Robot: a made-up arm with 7 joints. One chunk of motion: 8 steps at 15 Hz.
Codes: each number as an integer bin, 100 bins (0 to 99) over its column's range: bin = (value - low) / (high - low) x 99, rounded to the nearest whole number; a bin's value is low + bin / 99 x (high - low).
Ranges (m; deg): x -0.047..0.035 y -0.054..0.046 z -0.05..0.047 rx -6.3..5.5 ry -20..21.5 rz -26.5..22
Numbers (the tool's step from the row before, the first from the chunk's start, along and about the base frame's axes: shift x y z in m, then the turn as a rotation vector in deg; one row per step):
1: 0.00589 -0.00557 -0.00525 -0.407 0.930 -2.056
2: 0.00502 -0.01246 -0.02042 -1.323 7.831 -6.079
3: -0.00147 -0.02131 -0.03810 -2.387 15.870 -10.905
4: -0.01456 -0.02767 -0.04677 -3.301 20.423 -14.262
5: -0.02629 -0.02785 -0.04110 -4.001 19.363 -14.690
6: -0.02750 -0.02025 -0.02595 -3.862 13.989 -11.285
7: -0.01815 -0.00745 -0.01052 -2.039 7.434 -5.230
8: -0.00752 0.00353 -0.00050 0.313 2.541 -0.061
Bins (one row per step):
1: 64 48 46 49 50 50
2: 63 41 30 42 66 42
3: 55 32 12 33 86 32
4: 39 26 3 25 96 25
5: 25 26 9 19 94 24
6: 24 33 25 20 81 31
7: 35 46 40 36 65 43
8: 48 57 51 55 54 54

